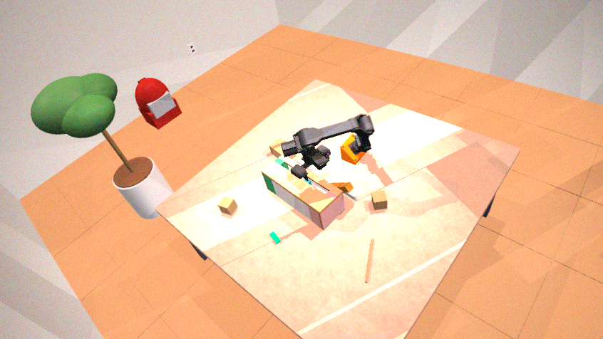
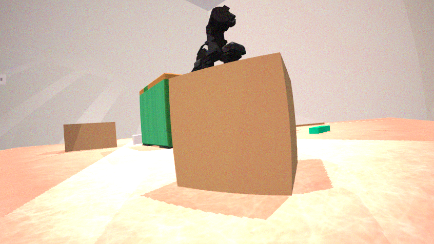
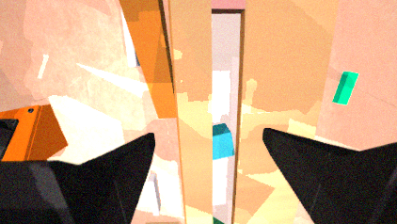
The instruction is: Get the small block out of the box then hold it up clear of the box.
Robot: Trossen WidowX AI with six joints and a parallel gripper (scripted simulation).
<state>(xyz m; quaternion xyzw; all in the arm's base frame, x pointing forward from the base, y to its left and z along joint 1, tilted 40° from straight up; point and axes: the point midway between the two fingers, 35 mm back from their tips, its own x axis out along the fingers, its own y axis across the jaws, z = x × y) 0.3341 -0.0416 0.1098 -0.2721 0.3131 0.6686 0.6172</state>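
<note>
Right now the cyan block is 2 cm ahead of my gripper tip, 4 cm to the right of it and 7 cm below it. From my gripper tip the other things lie so: box: 1 cm ahead, 5 cm to the right, 10 cm below; tan slab: 10 cm behind, 36 cm to the right, 13 cm below; orange bar: 5 cm behind, 6 cm to the left, 8 cm below.
</note>
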